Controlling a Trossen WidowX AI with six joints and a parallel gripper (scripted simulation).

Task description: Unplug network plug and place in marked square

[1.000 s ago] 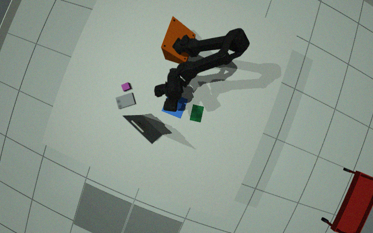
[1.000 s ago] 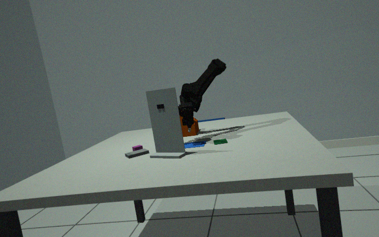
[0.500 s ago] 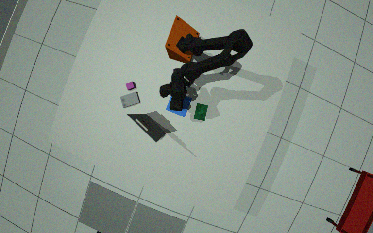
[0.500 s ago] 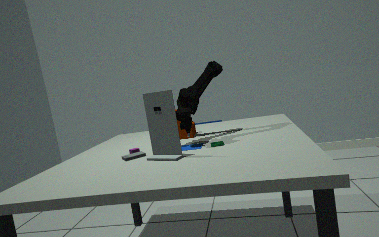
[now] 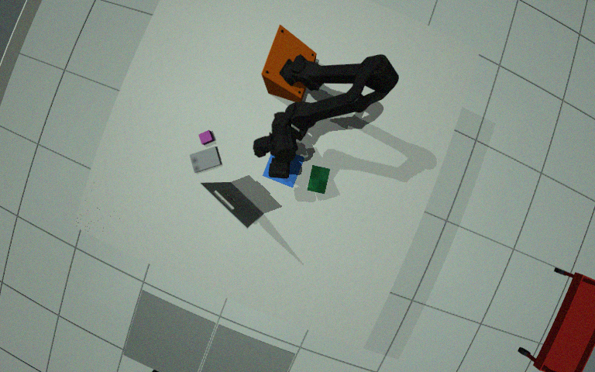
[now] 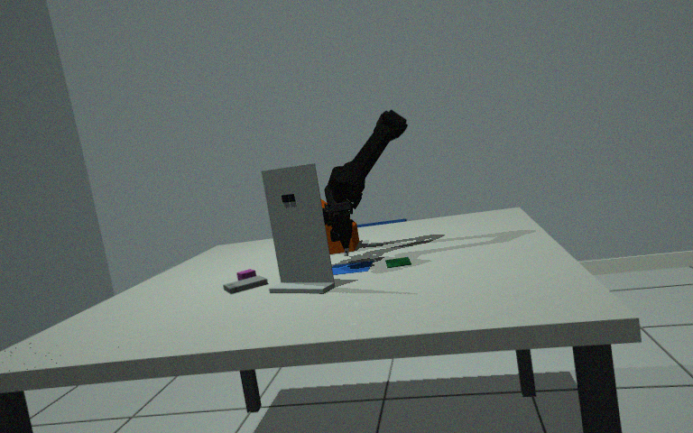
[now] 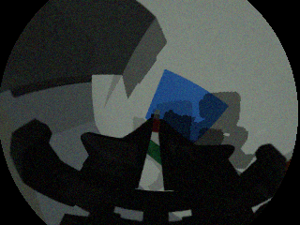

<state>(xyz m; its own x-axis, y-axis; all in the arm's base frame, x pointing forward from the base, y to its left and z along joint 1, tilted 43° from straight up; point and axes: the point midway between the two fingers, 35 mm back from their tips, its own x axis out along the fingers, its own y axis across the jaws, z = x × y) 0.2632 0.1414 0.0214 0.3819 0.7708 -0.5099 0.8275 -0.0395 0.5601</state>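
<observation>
Now: the blue marked square 6 cm below my gripper tip and 1 cm behind it. Round my gripper tip: network plug (right at my gripper tip); then green flat patch (13 cm to the left, 6 cm below, 3 cm behind); then grey upright panel (16 cm ahead, 8 cm above, 7 cm to the right).
</observation>
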